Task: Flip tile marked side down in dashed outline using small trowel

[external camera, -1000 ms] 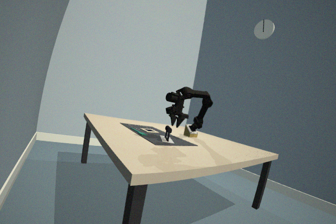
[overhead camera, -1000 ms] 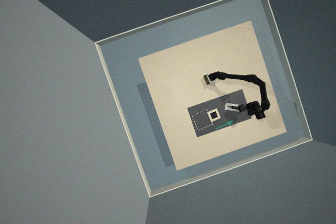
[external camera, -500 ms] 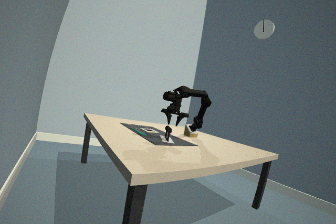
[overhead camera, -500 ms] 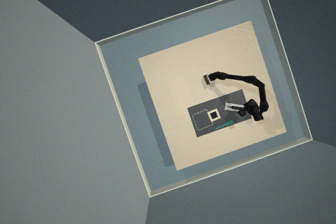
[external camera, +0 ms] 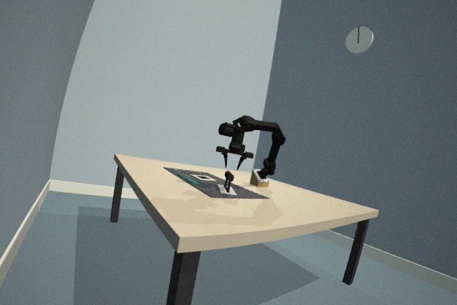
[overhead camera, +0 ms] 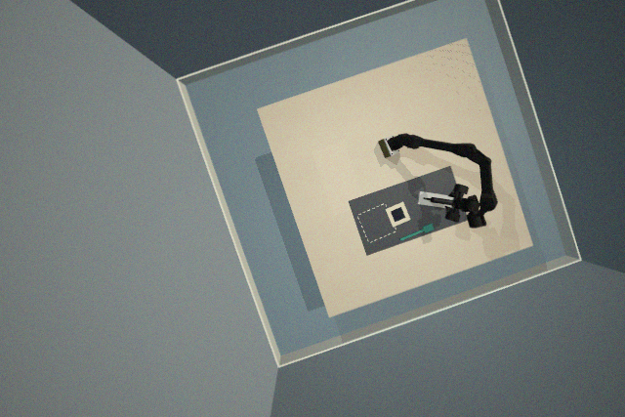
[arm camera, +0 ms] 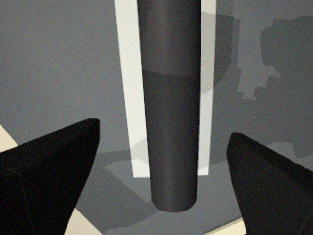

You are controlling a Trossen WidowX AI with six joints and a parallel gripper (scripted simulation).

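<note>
The small trowel is 7 cm below my gripper tip, 1 cm to the left of it and 1 cm ahead of it. The rest, counted from my gripper tip: dark mat 18 cm to the right, 13 cm below, 2 cm behind; then tile 24 cm to the right, 10 cm below, 3 cm behind; then thin teal tool 18 cm to the right, 12 cm ahead, 10 cm below.
</note>
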